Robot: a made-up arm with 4 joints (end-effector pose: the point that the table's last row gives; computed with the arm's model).
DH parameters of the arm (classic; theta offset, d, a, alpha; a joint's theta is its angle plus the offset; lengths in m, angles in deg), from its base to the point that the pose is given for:
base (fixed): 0 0.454 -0.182 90
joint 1: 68.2 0 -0.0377 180
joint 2: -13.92 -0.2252 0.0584 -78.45
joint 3: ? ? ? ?
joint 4: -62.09 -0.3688 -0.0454 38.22
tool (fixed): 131.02 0.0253 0 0
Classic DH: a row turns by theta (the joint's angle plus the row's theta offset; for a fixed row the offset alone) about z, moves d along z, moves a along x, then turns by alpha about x.
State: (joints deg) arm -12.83 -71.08 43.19 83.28
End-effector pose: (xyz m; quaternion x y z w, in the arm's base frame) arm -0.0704 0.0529 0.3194 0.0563 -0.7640 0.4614 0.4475
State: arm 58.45 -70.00 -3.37 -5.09
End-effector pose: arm 0.0249 -0.1822 0.6728 -0.0174 -0.9357 -0.2908 0.1990
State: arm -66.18 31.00 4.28 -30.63
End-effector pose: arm -0.5221 -0.1537 0.4043 -0.4187 0.5811 -0.0262 0.6973
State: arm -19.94 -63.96 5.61 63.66
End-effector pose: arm 0.0060 -0.1272 0.2292 -0.1876 -0.6236 0.3668 0.6644
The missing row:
joint 3: 88.41 0.0445 -0.0156 97.72
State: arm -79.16 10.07 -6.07 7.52
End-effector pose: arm -0.5189 -0.1929 0.3828 -0.1879 0.4711 0.1873 0.8412
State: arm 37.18 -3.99 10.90 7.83
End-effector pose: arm 0.0553 -0.0942 0.2436 -0.1098 -0.5462 -0.0876 0.8258
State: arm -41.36 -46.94 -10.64 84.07
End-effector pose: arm -0.1639 -0.2362 0.1400 -0.1247 -0.3233 0.6035 0.7181
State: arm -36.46 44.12 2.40 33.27
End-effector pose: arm -0.4970 -0.1389 0.3426 0.0142 0.3830 0.2338 0.8936
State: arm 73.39 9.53 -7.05 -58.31
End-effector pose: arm 0.1587 -0.2416 0.3945 -0.0275 -0.5154 -0.6273 0.5832
